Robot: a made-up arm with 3 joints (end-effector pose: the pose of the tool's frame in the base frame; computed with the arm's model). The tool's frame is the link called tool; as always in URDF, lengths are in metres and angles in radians. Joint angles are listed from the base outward.
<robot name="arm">
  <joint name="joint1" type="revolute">
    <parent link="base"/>
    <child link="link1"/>
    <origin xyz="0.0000 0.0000 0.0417"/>
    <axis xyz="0 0 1"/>
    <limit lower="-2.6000" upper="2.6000"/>
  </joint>
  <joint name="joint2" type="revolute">
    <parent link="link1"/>
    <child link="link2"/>
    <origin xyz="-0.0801 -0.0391 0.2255"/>
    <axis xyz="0 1 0"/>
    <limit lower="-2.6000" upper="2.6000"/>
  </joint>
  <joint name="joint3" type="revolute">
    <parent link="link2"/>
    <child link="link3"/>
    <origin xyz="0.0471 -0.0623 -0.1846"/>
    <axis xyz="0 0 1"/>
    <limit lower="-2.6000" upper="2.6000"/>
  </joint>
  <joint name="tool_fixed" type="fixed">
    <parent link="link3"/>
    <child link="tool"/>
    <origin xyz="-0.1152 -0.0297 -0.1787"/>
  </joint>
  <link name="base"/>
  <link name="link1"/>
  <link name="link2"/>
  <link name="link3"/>
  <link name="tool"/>
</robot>
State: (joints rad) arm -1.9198 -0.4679 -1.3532
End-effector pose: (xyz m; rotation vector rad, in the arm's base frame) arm -0.0222 -0.0746 -0.0601 0.1957 0.6722 2.9313
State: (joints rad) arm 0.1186 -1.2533 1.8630
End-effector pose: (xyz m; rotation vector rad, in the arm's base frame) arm 0.3209 -0.1664 0.2571 -1.1134 -0.9351 1.6799
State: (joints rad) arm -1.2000 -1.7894 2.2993
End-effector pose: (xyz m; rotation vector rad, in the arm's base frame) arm -0.0682 -0.2871 0.4885 -1.8296 0.3308 0.7792
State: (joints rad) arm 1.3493 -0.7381 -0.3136
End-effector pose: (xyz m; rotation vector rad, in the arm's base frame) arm 0.1163 0.0880 -0.0498 0.5696 -0.5194 0.9865
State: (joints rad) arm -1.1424 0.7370 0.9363
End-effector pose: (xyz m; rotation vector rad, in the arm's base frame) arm -0.3265 0.2051 -0.0037 0.6364 0.3741 -0.1967
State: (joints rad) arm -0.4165 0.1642 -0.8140
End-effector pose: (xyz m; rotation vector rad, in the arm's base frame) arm -0.1913 0.0430 -0.0825 -0.0346 0.1716 -1.2276
